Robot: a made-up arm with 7 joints. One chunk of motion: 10 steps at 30 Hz.
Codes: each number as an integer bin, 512 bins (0 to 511) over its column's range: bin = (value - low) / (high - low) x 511, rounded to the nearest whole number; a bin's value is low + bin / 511 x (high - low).
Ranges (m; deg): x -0.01..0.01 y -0.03..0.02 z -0.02..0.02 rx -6..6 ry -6..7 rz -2..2
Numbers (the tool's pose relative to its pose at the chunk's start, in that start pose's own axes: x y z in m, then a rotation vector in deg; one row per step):
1: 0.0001 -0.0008 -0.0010 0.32 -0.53 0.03
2: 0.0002 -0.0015 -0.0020 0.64 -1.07 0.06
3: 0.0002 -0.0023 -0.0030 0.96 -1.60 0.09
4: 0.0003 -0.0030 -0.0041 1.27 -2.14 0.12
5: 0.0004 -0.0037 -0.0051 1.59 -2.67 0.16
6: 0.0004 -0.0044 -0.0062 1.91 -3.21 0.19
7: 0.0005 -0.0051 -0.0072 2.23 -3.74 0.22
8: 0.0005 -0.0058 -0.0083 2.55 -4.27 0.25
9: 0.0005 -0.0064 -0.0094 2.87 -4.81 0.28
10: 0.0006 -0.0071 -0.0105 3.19 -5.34 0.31
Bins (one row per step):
1: 258 298 243 269 215 259
2: 261 291 230 283 194 263
3: 261 283 217 296 173 267
4: 263 276 203 310 152 271
5: 266 269 190 323 131 276
6: 266 262 176 337 110 280
7: 268 254 164 350 89 284
8: 268 247 149 364 68 287
9: 268 241 135 378 47 291
10: 271 234 121 391 26 295

